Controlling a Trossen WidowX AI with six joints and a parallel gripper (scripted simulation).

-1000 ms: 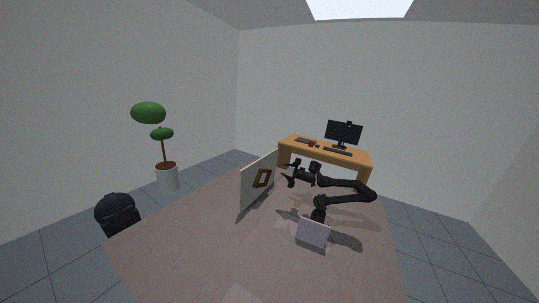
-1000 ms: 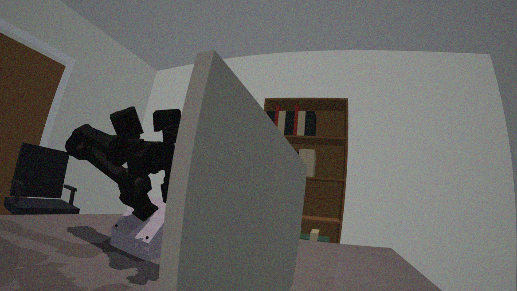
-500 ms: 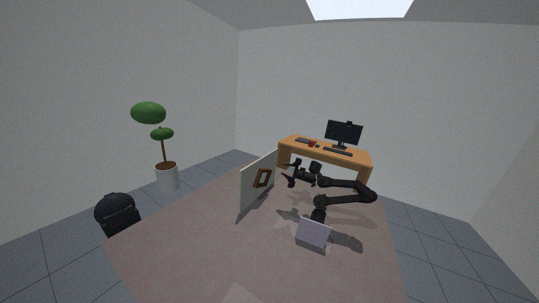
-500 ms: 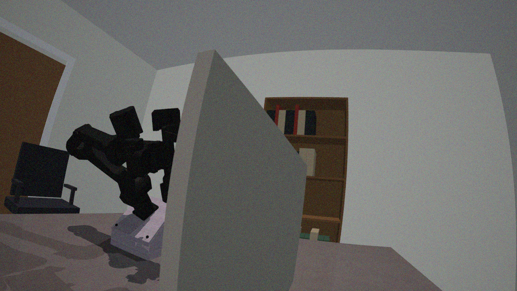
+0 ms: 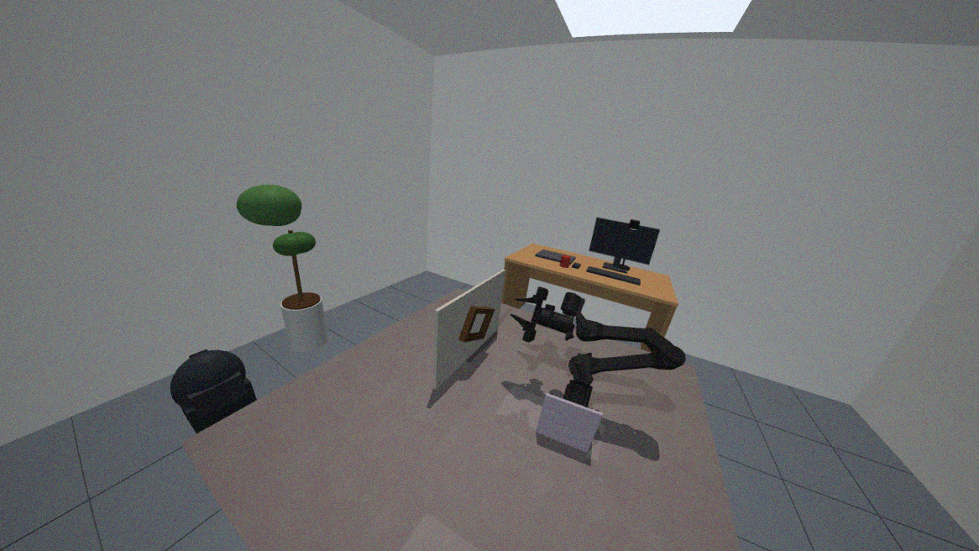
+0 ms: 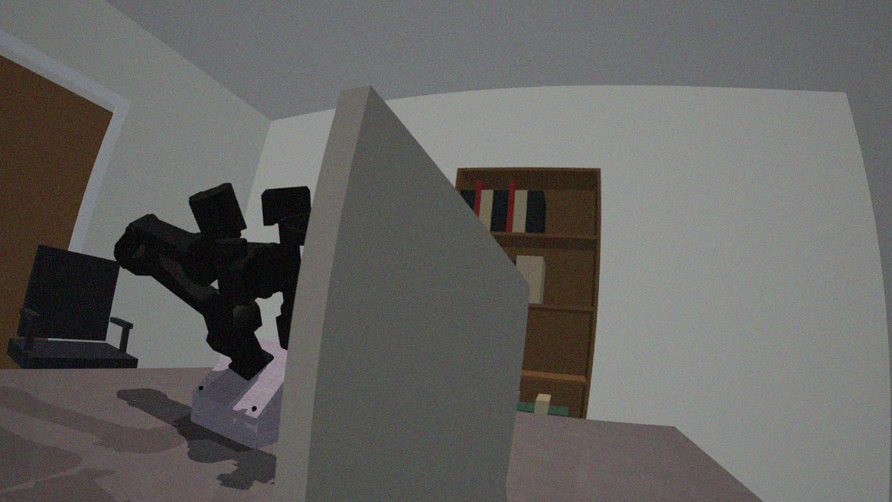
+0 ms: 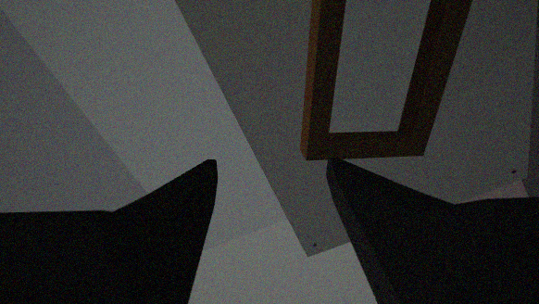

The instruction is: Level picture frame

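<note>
Right now the brown wooden picture frame is 130 mm ahead of my gripper tip, 110 mm below it and 20 mm to the left of it. Also, from my gripper tip: wall panel: 140 mm ahead, 120 mm below, 10 mm to the left.
</note>
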